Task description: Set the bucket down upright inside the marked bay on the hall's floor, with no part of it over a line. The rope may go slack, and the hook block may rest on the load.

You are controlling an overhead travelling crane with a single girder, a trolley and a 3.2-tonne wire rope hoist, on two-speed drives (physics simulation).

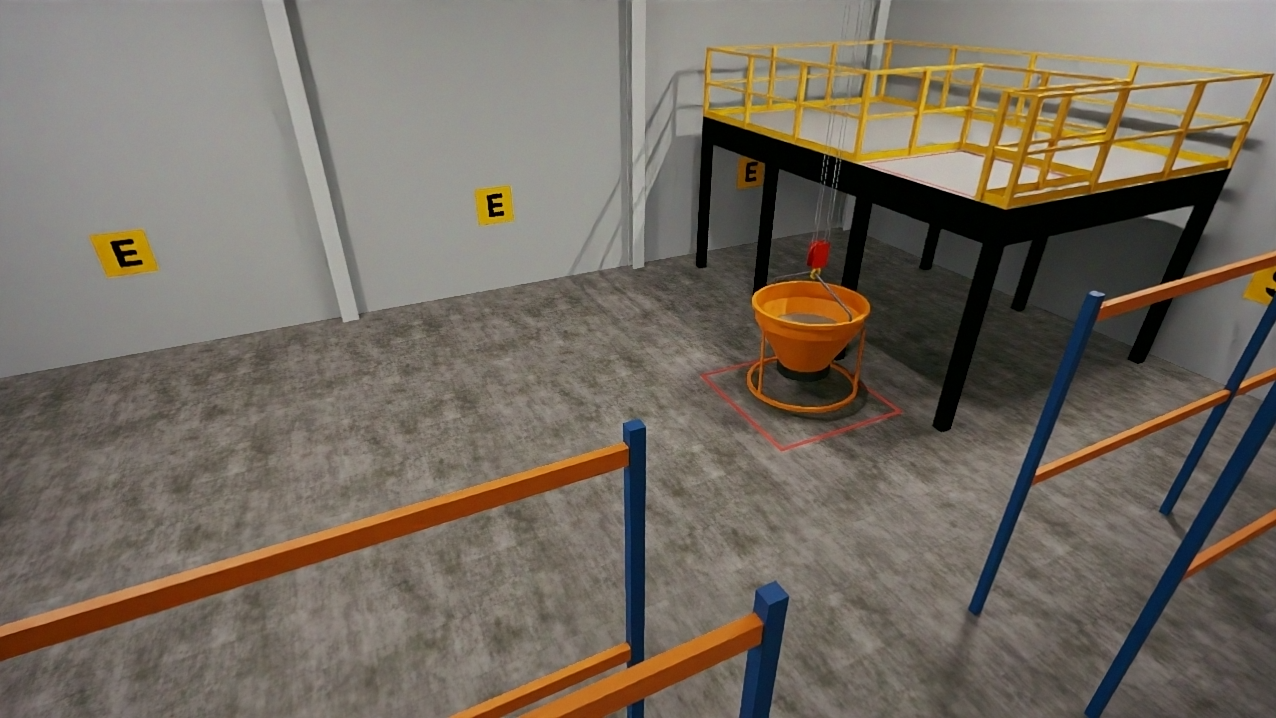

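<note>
The orange bucket (807, 343) is upright, a wide cone on a round foot ring. It appears to hang a little above the floor, with its shadow below and slightly to the right of the ring; the exact gap is hard to tell. The marked bay (742, 413), a red outline on the floor, lies beneath it. The front and side lines show outside the ring, while the bucket partly hides the back line. My hook (814, 274), under the red hook block (818, 254), holds the bucket by its bail above the rim. The ropes look straight.
A black-legged platform (1003, 223) with yellow railings (923, 68) stands behind and right of the bucket, one leg (968, 334) near the bay's right corner. Blue and orange racks (634, 535) (1035, 455) stand in front and at the right. The grey wall (419, 116) is behind.
</note>
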